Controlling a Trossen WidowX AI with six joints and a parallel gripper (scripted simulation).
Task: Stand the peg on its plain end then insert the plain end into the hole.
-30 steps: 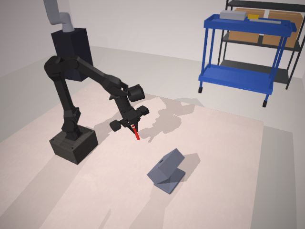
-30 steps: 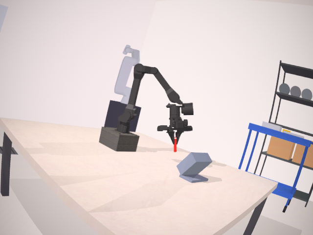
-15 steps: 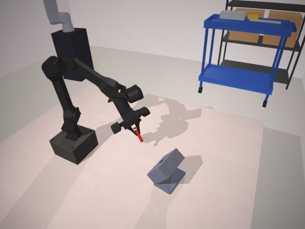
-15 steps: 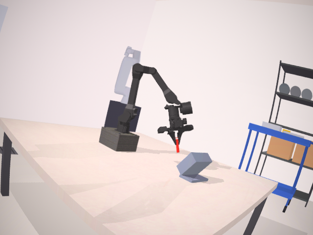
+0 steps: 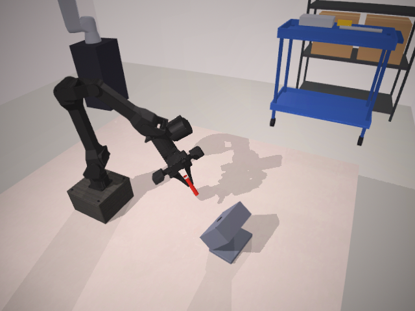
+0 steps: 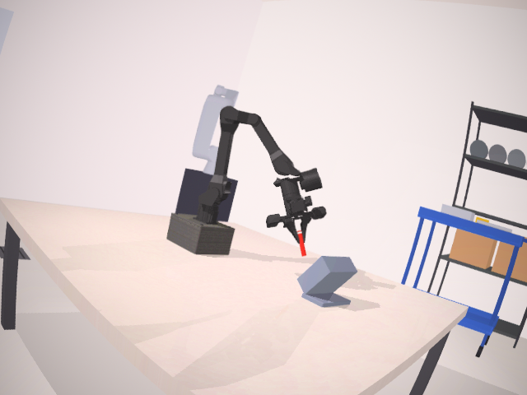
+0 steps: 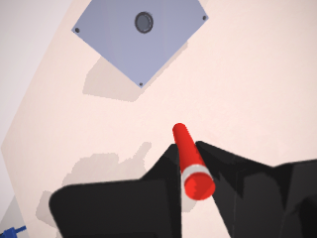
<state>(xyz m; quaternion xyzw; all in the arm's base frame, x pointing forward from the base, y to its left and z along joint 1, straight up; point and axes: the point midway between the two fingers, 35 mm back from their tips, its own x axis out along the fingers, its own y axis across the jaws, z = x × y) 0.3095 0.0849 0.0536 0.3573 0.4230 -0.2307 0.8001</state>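
Right now my gripper tip is 150 mm short of the grey sloped panel, 90 mm to the left of it and 50 mm above it. Round my gripper tip: red peg: 10 mm behind, 10 mm above.
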